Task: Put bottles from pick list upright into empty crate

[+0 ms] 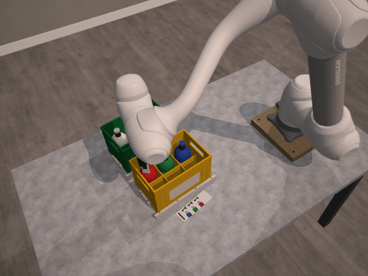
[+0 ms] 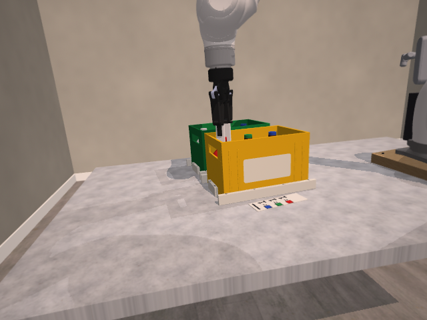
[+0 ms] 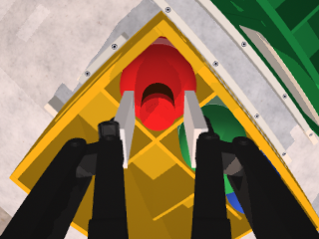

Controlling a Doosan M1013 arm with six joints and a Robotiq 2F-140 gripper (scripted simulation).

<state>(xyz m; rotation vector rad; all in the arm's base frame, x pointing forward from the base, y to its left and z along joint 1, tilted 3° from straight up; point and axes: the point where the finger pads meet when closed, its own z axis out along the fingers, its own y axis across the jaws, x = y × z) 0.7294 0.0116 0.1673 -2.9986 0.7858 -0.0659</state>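
Now: hand 8 cm above the red-capped bottle. Also, from my hand: green bottle 8 cm below, 8 cm behind, 2 cm to the right; then yellow crate 9 cm below, 9 cm behind, 2 cm to the left; then blue bottle 17 cm behind, 8 cm below, 4 cm to the right.
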